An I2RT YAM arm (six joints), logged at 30 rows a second.
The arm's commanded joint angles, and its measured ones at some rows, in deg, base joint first. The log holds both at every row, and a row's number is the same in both.
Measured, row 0:
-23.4 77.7 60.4 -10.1 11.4 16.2
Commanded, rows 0 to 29:
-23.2 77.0 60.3 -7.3 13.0 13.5
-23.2 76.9 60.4 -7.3 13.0 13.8
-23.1 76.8 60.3 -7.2 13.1 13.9
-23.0 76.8 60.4 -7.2 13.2 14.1
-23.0 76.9 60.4 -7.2 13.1 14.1
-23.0 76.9 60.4 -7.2 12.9 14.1
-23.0 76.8 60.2 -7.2 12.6 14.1
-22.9 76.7 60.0 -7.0 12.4 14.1
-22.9 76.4 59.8 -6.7 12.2 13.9
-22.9 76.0 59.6 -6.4 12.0 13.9
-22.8 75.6 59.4 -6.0 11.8 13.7
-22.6 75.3 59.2 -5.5 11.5 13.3
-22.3 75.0 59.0 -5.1 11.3 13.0
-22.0 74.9 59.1 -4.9 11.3 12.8
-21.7 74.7 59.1 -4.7 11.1 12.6
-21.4 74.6 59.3 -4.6 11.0 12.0
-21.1 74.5 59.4 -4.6 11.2 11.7
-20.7 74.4 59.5 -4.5 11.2 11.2
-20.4 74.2 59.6 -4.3 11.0 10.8
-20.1 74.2 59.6 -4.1 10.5 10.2
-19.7 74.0 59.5 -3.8 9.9 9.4
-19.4 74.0 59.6 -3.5 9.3 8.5
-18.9 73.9 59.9 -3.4 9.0 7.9
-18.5 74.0 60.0 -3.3 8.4 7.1
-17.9 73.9 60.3 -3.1 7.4 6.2
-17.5 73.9 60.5 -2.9 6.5 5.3
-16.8 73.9 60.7 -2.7 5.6 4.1
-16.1 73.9 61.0 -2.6 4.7 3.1
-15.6 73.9 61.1 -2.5 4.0 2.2
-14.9 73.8 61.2 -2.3 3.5 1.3
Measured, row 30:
-16.0 74.3 60.5 -5.5 6.7 5.3
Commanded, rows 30 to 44:
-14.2 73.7 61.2 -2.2 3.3 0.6
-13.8 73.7 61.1 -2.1 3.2 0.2
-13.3 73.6 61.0 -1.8 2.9 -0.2
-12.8 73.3 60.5 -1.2 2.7 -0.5
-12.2 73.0 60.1 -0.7 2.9 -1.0
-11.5 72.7 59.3 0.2 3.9 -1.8
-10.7 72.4 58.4 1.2 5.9 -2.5
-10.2 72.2 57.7 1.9 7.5 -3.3
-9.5 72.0 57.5 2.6 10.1 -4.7
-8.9 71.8 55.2 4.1 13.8 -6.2
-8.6 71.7 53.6 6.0 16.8 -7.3
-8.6 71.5 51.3 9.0 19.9 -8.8
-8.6 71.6 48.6 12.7 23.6 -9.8
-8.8 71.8 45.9 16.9 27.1 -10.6
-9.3 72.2 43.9 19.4 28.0 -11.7
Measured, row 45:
-8.9 71.9 47.7 8.0 17.4 -7.2
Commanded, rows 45 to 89:
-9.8 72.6 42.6 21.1 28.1 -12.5
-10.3 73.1 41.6 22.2 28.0 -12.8
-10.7 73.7 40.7 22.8 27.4 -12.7
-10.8 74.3 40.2 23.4 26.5 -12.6
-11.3 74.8 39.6 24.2 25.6 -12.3
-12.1 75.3 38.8 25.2 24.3 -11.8
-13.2 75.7 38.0 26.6 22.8 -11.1
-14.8 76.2 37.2 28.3 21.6 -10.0
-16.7 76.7 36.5 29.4 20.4 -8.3
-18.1 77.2 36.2 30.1 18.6 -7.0
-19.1 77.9 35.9 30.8 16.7 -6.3
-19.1 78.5 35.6 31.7 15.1 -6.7
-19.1 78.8 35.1 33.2 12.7 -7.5
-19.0 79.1 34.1 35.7 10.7 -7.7
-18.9 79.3 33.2 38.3 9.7 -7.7
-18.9 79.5 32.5 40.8 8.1 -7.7
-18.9 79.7 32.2 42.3 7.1 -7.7
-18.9 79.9 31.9 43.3 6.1 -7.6
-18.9 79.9 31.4 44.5 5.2 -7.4
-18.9 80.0 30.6 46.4 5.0 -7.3
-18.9 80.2 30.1 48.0 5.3 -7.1
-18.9 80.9 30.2 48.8 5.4 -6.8
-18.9 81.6 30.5 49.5 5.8 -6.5
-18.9 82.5 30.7 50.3 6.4 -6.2
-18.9 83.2 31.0 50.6 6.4 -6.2
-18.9 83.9 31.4 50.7 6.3 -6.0
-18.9 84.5 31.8 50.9 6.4 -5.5
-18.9 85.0 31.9 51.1 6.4 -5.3
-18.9 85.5 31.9 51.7 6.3 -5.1
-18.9 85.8 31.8 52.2 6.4 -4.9
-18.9 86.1 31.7 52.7 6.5 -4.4
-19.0 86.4 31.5 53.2 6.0 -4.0
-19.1 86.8 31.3 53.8 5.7 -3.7
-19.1 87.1 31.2 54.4 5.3 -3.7
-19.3 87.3 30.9 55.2 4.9 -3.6
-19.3 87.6 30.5 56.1 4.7 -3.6
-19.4 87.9 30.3 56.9 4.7 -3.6
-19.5 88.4 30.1 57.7 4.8 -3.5
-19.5 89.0 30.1 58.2 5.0 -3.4
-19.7 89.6 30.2 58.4 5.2 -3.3
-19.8 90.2 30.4 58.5 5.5 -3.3
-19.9 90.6 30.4 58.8 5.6 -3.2
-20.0 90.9 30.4 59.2 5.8 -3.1
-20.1 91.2 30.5 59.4 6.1 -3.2
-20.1 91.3 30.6 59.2 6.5 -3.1
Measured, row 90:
-20.0 90.9 30.3 55.0 5.8 -3.9
